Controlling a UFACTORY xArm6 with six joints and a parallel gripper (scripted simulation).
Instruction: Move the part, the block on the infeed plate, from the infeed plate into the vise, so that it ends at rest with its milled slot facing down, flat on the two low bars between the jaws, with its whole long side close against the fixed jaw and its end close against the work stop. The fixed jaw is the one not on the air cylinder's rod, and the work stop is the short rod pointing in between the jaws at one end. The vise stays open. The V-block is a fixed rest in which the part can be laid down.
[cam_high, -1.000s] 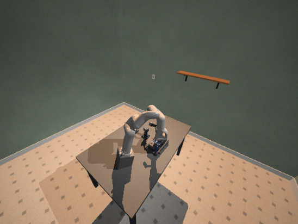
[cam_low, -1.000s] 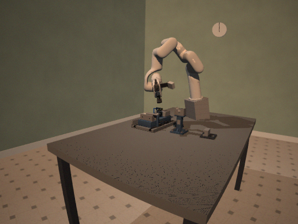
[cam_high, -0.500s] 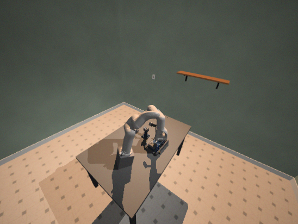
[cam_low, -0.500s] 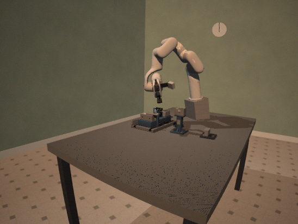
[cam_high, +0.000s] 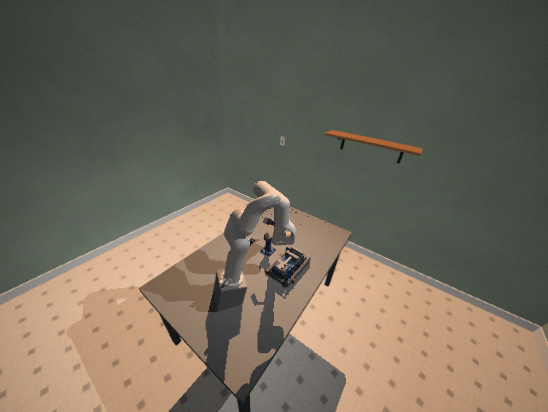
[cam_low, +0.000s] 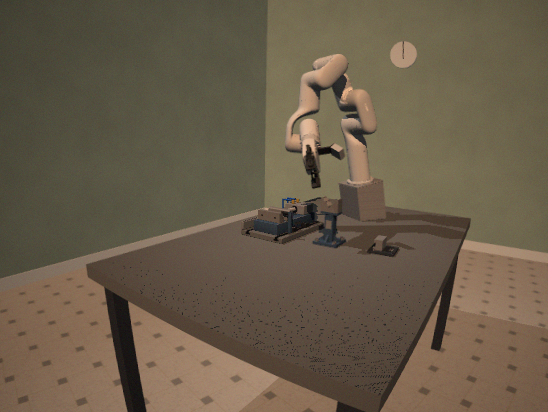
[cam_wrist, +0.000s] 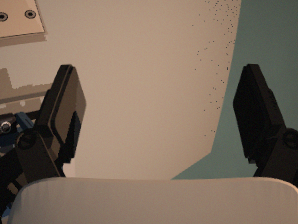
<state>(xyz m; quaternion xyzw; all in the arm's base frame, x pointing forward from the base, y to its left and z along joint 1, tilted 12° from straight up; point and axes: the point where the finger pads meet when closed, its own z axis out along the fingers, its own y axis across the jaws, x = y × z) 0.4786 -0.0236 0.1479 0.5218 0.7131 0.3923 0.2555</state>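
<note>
My gripper is now 4 cm past the part, 23 cm to the right of it and 21 cm above it. From my hand the other things lie so: air cylinder rod (12 cm behind, 15 cm to the right, 16 cm below); then work stop (2 cm behind, 12 cm to the right, 15 cm below); then vise base rail (12 cm behind, 24 cm to the right, 20 cm below).
</note>
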